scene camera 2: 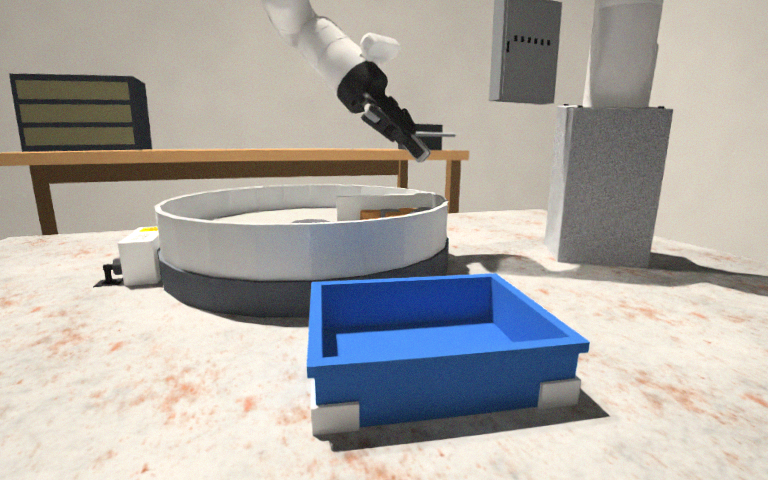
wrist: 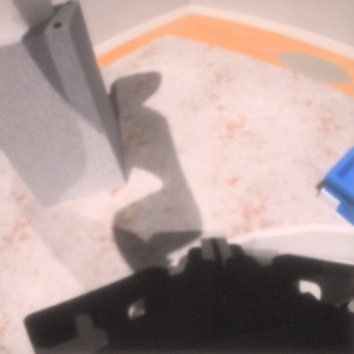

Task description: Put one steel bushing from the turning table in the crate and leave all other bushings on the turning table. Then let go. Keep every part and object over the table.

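Observation:
The round turning table has a high pale wall on a dark base; part of its rim shows at the lower right of the wrist view. Orange-brown parts and a grey round shape show inside it, mostly hidden by the wall. I cannot tell a steel bushing among them. The blue crate stands in front of the turning table, and its visible inside is empty. My gripper is shut with nothing between its fingers. It hangs tilted above the right part of the turning table's rim.
A grey pedestal stands right of the turning table. A white box with a black fitting sits at its left. A light divider stands inside the wall. A wooden workbench is behind. The speckled table top carries the crate.

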